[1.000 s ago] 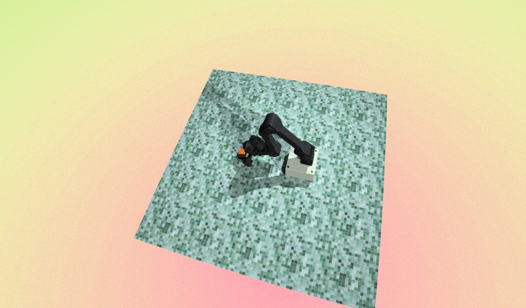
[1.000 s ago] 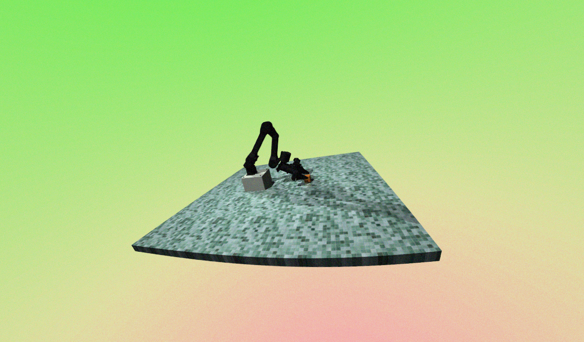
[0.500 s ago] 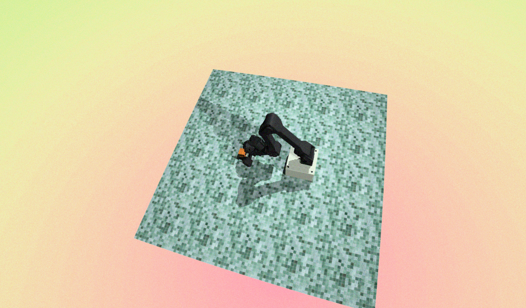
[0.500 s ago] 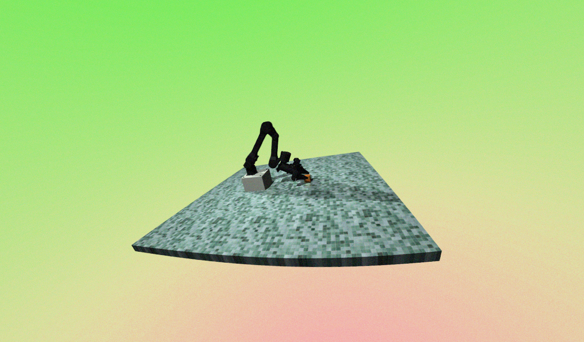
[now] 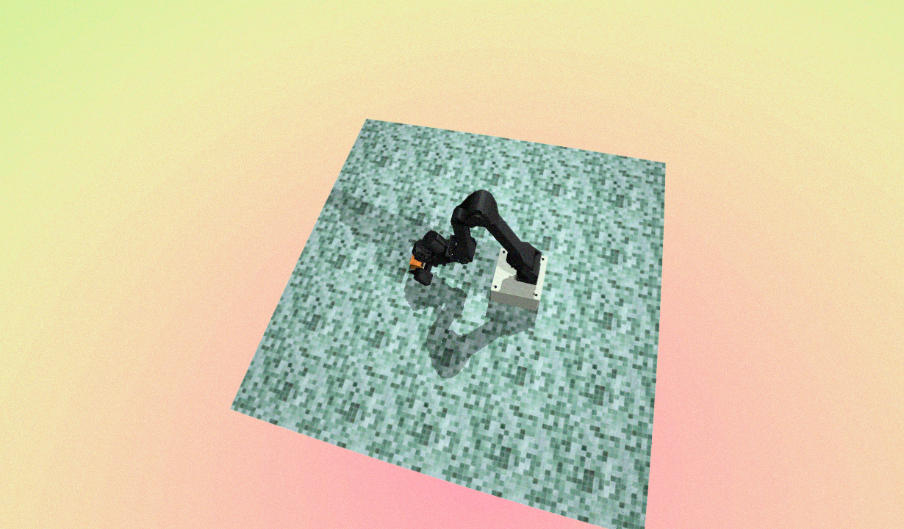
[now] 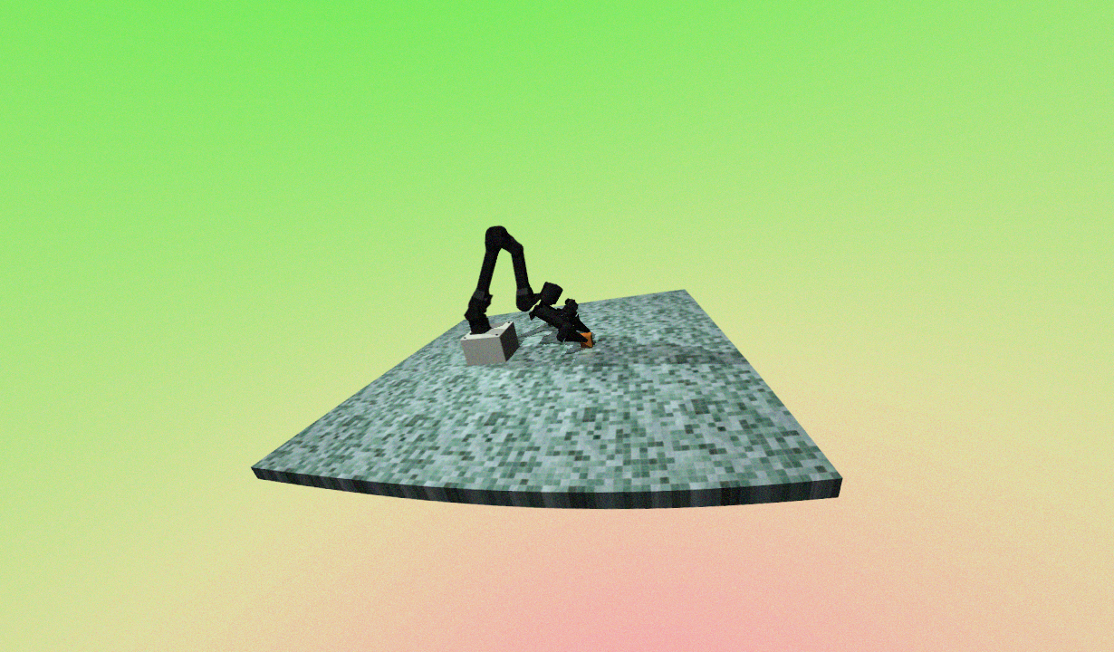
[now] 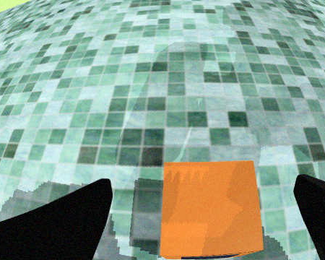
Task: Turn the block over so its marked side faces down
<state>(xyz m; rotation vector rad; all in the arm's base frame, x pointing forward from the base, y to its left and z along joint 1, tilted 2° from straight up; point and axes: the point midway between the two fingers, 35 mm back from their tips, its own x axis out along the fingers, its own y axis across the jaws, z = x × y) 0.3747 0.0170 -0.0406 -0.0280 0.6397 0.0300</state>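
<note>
My gripper tip is 20 mm past the block and 10 mm above it.
</note>
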